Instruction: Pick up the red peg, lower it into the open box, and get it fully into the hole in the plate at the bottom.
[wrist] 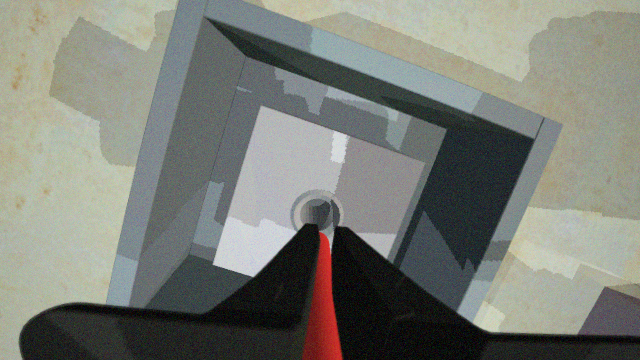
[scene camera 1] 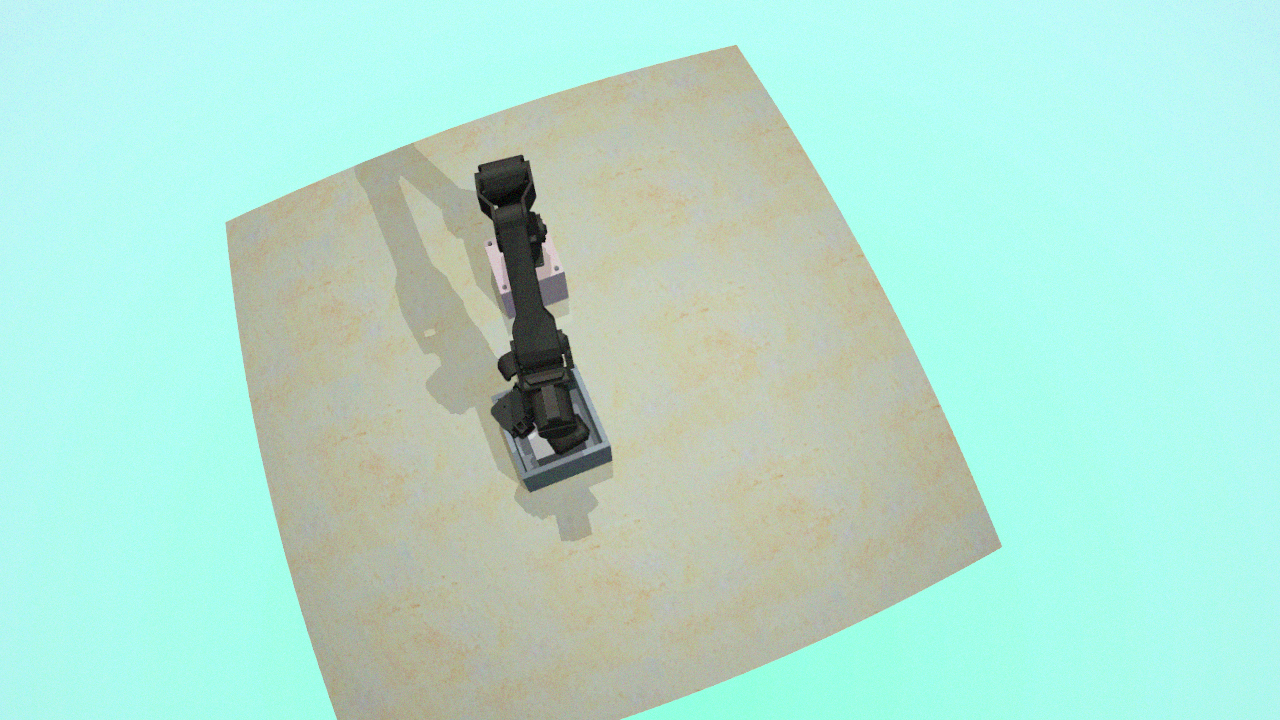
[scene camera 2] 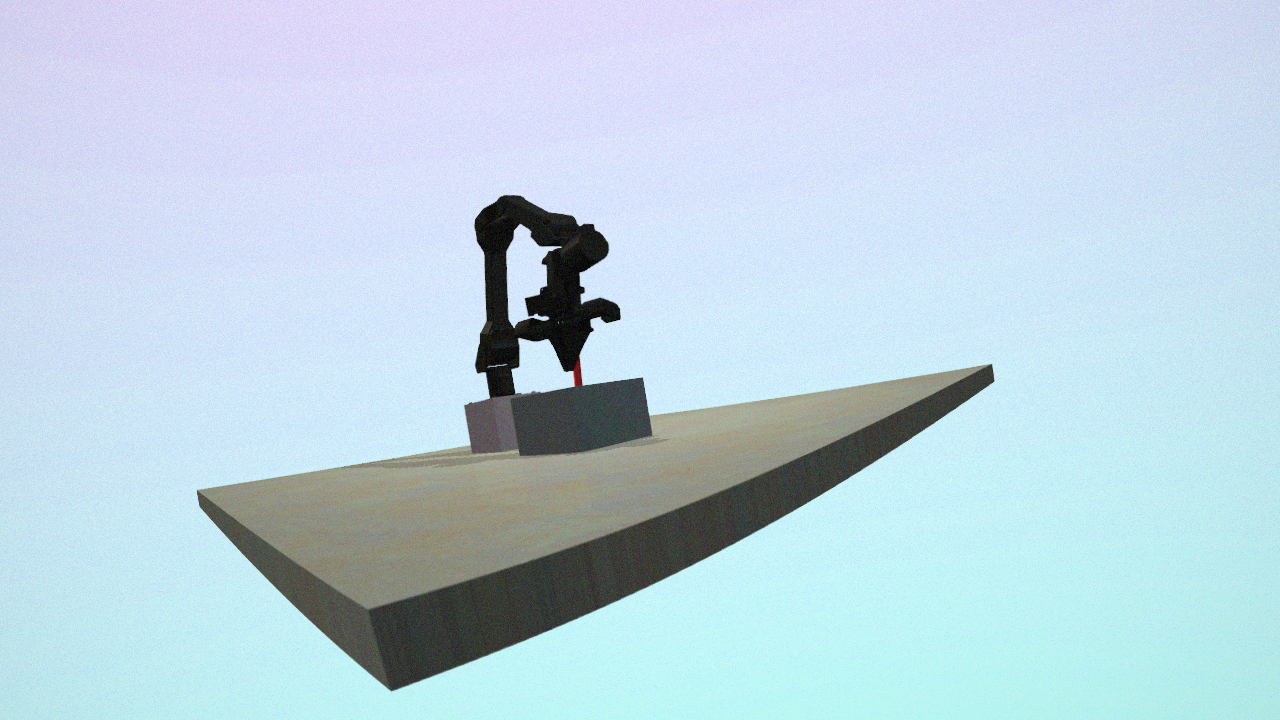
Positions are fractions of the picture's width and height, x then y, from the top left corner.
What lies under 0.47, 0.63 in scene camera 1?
A grey box.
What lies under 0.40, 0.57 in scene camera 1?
My gripper.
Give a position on a grey box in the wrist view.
0.76, 0.43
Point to a plate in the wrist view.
At 0.57, 0.52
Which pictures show the plate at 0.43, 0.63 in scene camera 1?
The wrist view and scene camera 1 only.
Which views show my gripper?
The wrist view, scene camera 1 and scene camera 2: all of them.
